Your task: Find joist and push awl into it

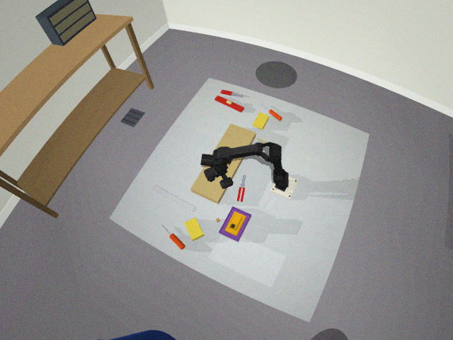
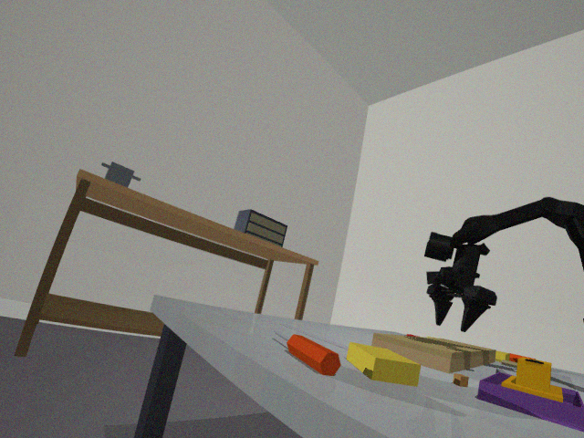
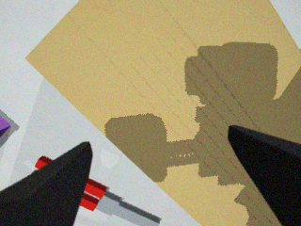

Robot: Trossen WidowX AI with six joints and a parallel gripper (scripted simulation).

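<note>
My gripper tip is 120 mm past the awl, 390 mm to the left of it and 80 mm above it. The rest, counted from my gripper tip: purple tray 190 mm behind, 170 mm to the left, 70 mm below; brown cube 90 mm behind, 190 mm to the left, 80 mm below; stud finder 190 mm behind, 180 mm to the left, 40 mm below.
</note>
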